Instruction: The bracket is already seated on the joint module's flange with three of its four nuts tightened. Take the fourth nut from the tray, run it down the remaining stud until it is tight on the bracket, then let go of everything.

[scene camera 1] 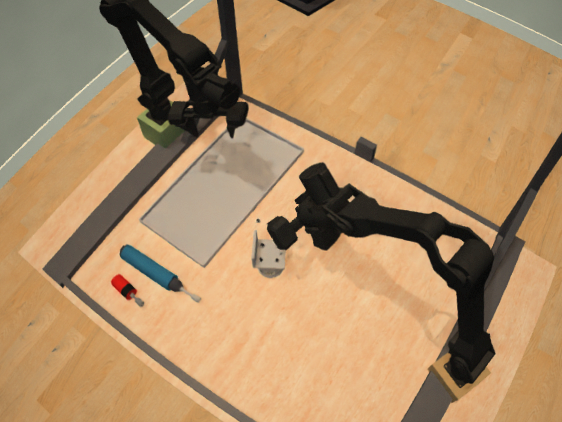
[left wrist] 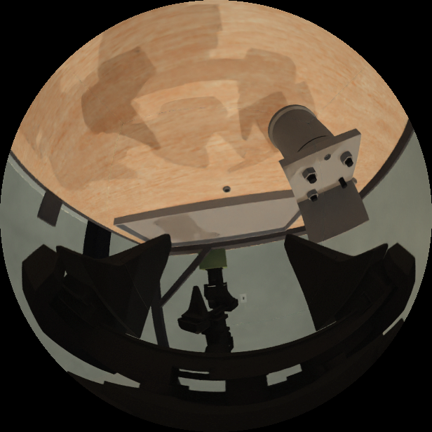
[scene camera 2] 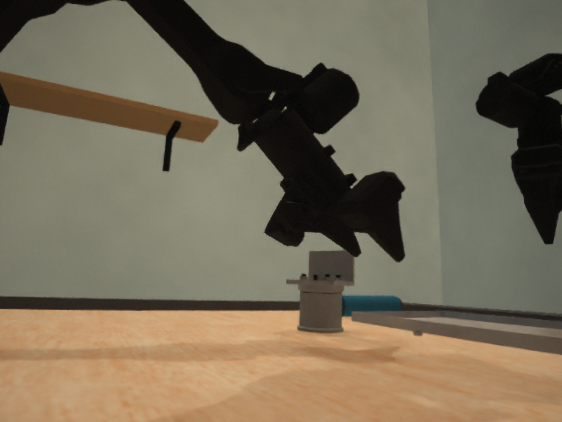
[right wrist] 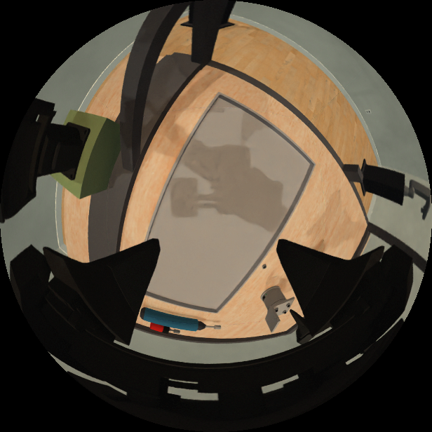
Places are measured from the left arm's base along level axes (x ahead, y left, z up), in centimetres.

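Where they show: left gripper, fingertip midpoint: [scene camera 1: 282, 213] [scene camera 2: 378, 257]; right gripper, fingertip midpoint: [scene camera 1: 214, 136] [scene camera 2: 546, 237]; left arm's base at its link origin: [scene camera 1: 462, 368]; right arm's base at its link origin: [scene camera 1: 161, 113].
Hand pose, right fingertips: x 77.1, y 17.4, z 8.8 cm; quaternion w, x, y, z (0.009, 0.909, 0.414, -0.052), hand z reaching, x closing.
Things, the pixels of their centre, and the offset from my right fingertips.
- small dark nut at the middle of its body: [scene camera 2: 417, 333] [scene camera 1: 258, 220] dz -13.1, dx -19.2, dy -0.3 cm
- grey tray at the middle of its body: [scene camera 2: 508, 328] [scene camera 1: 222, 184] dz -12.5, dx -5.3, dy +2.1 cm
- joint module at the middle of its body: [scene camera 2: 320, 302] [scene camera 1: 270, 259] dz -9.6, dx -31.2, dy +3.3 cm
- bracket at the middle of its body: [scene camera 2: 321, 268] [scene camera 1: 269, 250] dz -5.1, dx -31.2, dy +3.3 cm
- blue screwdriver at the middle of its body: [scene camera 2: 355, 306] [scene camera 1: 158, 274] dz -11.4, dx -20.3, dy +27.4 cm
- short red screwdriver at the middle of its body: [scene camera 1: 128, 292] dz -11.6, dx -20.5, dy +35.9 cm
- green block at the middle of its body: [scene camera 1: 164, 123] dz -8.9, dx +19.6, dy +7.5 cm
A small dark nut [scene camera 1: 258, 220] [scene camera 2: 418, 332] [left wrist: 226, 189] [right wrist: 264, 266] lies on the table just outside the grey tray [scene camera 1: 185, 220] [left wrist: 260, 220] [right wrist: 195, 275]. The joint module [scene camera 1: 270, 273] [scene camera 2: 321, 311] [left wrist: 300, 131] [right wrist: 273, 296] stands upright with the bracket [scene camera 1: 255, 250] [scene camera 2: 331, 266] [left wrist: 332, 215] [right wrist: 272, 320] on top. In the left wrist view three studs carry nuts; one stud [left wrist: 342, 182] by the upright plate looks bare. My left gripper [scene camera 2: 379, 255] [left wrist: 229, 240] is open and empty, above and beside the bracket. My right gripper [scene camera 1: 214, 134] [right wrist: 219, 246] is open and empty, high over the tray.
A blue screwdriver [scene camera 1: 149, 267] [scene camera 2: 372, 304] [right wrist: 170, 319] and a short red screwdriver [scene camera 1: 123, 286] [right wrist: 156, 327] lie near the tray. A green block [scene camera 1: 157, 131] [left wrist: 214, 258] [right wrist: 102, 155] is under the right arm's base. Dark rails edge the table.
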